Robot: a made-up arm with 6 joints.
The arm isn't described. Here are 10 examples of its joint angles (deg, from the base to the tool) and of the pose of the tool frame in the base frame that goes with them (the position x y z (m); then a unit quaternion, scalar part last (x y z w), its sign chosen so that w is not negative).
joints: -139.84 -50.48 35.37 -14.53 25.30 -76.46
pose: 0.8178 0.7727 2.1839 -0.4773 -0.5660 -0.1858 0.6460
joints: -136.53 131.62 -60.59 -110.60 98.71 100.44
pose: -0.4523 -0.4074 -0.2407 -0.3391 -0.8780 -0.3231 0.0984
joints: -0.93 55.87 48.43 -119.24 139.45 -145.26
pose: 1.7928 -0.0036 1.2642 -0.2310 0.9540 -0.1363 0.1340
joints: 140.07 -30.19 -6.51 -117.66 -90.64 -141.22
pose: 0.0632 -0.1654 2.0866 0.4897 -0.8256 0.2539 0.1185
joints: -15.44 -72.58 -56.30 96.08 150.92 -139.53
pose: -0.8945 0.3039 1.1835 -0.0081 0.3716 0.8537 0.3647
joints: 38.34 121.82 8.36 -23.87 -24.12 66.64
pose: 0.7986 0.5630 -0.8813 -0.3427 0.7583 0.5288 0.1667
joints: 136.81 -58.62 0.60 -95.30 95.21 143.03
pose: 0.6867 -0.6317 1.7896 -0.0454 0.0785 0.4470 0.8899
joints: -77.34 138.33 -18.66 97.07 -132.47 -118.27
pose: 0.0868 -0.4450 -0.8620 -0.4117 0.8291 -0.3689 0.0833
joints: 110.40 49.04 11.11 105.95 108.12 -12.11
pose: -0.7082 1.5254 1.2185 -0.0992 0.3687 -0.8443 0.3760
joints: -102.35 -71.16 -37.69 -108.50 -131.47 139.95
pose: 0.2598 0.8607 1.3386 -0.7283 -0.0968 0.2494 0.6309
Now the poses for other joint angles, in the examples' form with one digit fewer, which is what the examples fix.
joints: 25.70 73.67 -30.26 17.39 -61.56 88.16
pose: 1.165 0.515 0.299 0.317 -0.568 -0.722 0.234
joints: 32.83 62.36 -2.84 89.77 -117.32 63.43
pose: 1.399 0.905 0.705 0.678 -0.599 -0.008 0.426
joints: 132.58 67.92 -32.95 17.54 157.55 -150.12
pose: -0.902 0.970 0.548 -0.399 -0.742 -0.360 0.402
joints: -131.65 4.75 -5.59 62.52 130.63 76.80
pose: -0.477 -0.504 2.040 0.962 -0.056 0.265 0.032
